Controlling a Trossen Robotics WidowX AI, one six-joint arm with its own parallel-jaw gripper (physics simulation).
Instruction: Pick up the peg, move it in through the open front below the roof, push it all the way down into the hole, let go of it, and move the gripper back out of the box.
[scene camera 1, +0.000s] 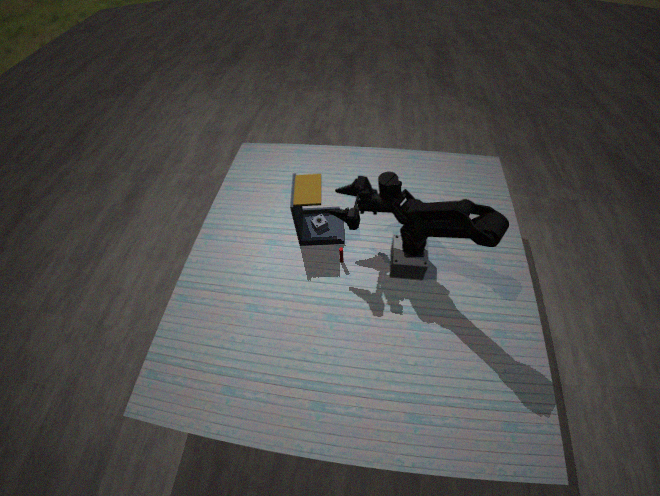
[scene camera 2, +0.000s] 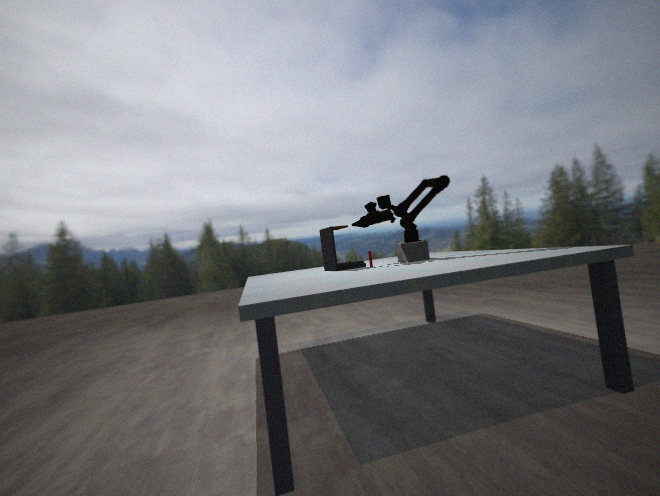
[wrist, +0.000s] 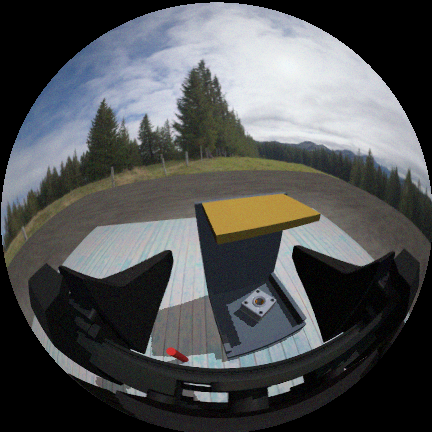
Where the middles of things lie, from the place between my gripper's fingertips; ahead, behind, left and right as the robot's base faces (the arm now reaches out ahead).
Right now the yellow roof (scene camera 1: 307, 192) is 80 mm ahead of my hand, 60 mm to the right of it and 10 mm below it. From my hand the other things lie so: dark back wall (wrist: 227, 266): 130 mm ahead, 60 mm to the right, 110 mm below; dark box (scene camera 1: 333, 234): 50 mm ahead, 60 mm to the right, 120 mm below.
